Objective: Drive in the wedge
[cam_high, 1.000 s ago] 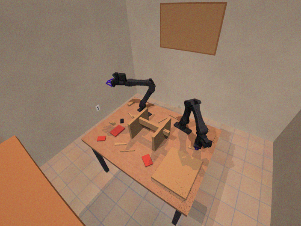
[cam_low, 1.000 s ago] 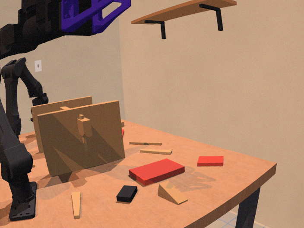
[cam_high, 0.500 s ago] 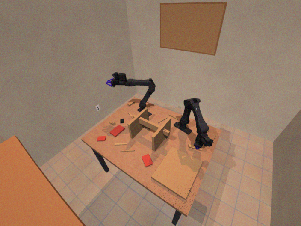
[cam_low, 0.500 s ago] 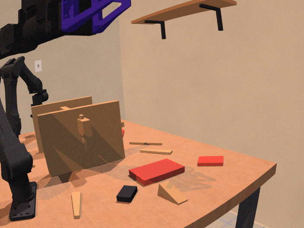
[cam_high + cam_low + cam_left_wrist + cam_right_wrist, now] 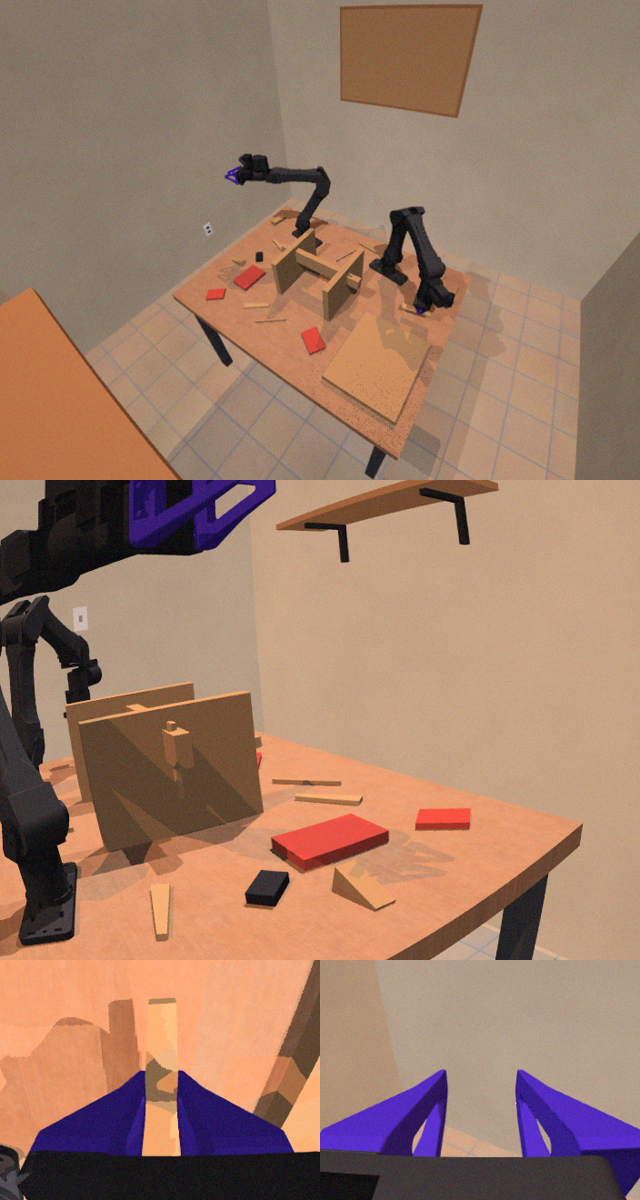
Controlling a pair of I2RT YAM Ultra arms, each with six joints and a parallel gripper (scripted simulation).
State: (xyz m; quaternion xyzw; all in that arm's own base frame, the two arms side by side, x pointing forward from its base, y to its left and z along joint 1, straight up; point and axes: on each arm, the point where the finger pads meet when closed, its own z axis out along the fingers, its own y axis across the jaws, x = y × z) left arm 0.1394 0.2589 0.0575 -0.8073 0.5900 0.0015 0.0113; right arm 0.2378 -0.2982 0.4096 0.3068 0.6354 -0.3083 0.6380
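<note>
Right now the rail is 70 mm ahead of my left hand, 470 mm to the right of it and 90 mm above it. Also, from my left hand: black block: 80 mm ahead, 860 mm to the right, 50 mm below; then flat panel: 270 mm ahead, 60 mm to the right, 40 mm below.
</note>
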